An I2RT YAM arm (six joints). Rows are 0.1 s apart.
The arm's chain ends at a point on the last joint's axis. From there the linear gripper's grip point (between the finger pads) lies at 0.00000 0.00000 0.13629 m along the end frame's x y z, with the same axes.
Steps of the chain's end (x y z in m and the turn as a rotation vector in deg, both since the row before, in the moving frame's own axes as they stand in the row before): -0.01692 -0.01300 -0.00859 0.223 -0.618 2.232; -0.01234 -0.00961 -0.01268 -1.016 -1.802 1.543; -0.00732 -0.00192 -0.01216 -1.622 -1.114 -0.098; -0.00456 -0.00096 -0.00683 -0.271 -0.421 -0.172; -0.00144 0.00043 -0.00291 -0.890 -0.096 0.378; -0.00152 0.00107 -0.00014 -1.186 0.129 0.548; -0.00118 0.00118 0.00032 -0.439 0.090 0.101; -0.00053 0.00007 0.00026 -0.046 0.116 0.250
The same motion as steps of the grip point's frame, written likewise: -0.01838 -0.01356 -0.00860 0.223 -0.618 2.232; -0.01666 -0.00725 -0.01277 -1.016 -1.802 1.543; -0.00997 0.00194 -0.01224 -1.622 -1.114 -0.098; -0.00556 -0.00031 -0.00684 -0.271 -0.421 -0.172; -0.00168 0.00255 -0.00293 -0.890 -0.096 0.378; -0.00123 0.00389 -0.00017 -1.186 0.129 0.548; -0.00097 0.00222 0.00032 -0.439 0.090 0.101; -0.00025 0.00018 0.00026 -0.046 0.116 0.250
